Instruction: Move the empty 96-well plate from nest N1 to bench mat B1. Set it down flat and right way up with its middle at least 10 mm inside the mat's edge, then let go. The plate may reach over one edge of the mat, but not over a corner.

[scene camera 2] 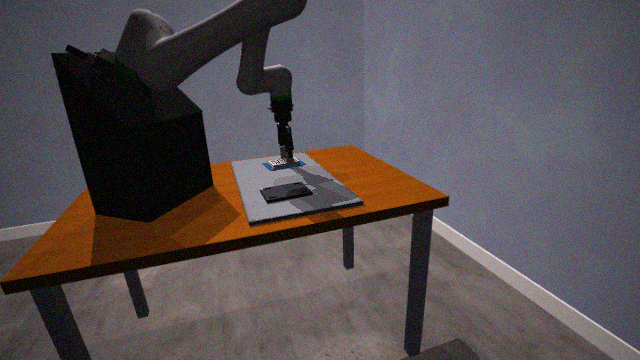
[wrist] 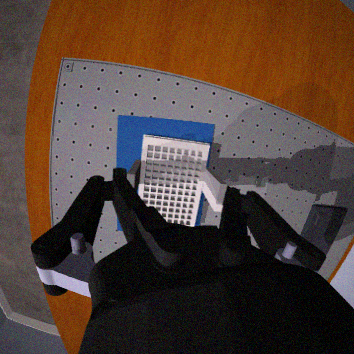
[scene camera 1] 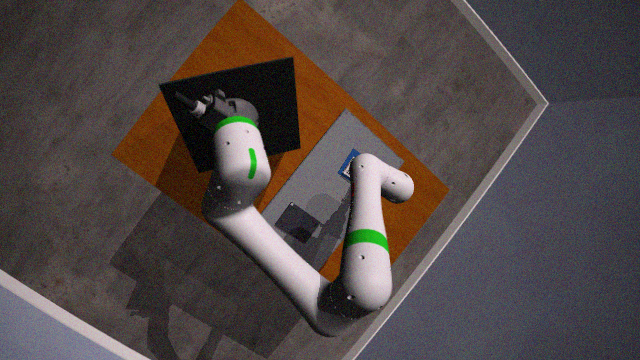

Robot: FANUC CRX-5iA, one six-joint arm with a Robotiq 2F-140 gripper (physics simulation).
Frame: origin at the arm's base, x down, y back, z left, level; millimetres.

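Seen in the pictures: gripper, fingertip midpoint: (scene camera 2: 287, 162) (wrist: 171, 173); arm's base, link origin: (scene camera 2: 127, 82) (scene camera 1: 232, 119).
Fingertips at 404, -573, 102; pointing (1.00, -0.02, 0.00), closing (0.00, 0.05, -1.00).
Note:
Offsets run from my fingertips to a thing's middle, as dx, dy, dz. Level surfaces: height alone.
The white 96-well plate {-4, +16, +1} (scene camera 1: 348, 169) (scene camera 2: 276, 162) (wrist: 172, 187) is right way up and looks level, over the blue bench mat B1 (scene camera 1: 354, 152) (scene camera 2: 301, 164) (wrist: 129, 142). It looks to be on the mat or very close above it; I cannot tell which. In the wrist view blue shows beyond the plate's far end, broadly along its left side and thinly along its lower right side; its near end is hidden by the gripper. My gripper (scene camera 2: 286, 154) (wrist: 171, 173) is shut on the plate across its long sides. In scene camera 1 the arm hides the gripper. The dark nest {+1, +130, -330} (scene camera 1: 298, 222) (scene camera 2: 285, 192) (wrist: 324, 226) holds no plate.
The grey perforated board {dx +8} (scene camera 1: 320, 167) (scene camera 2: 245, 182) (wrist: 85, 107) bears the mat and nest, on the wooden table {dx +21} (scene camera 1: 235, 40) (scene camera 2: 395, 185) (wrist: 200, 35). The large black box-like stand (scene camera 1: 275, 95) (scene camera 2: 150, 165) is beside the board, under the arm's base.

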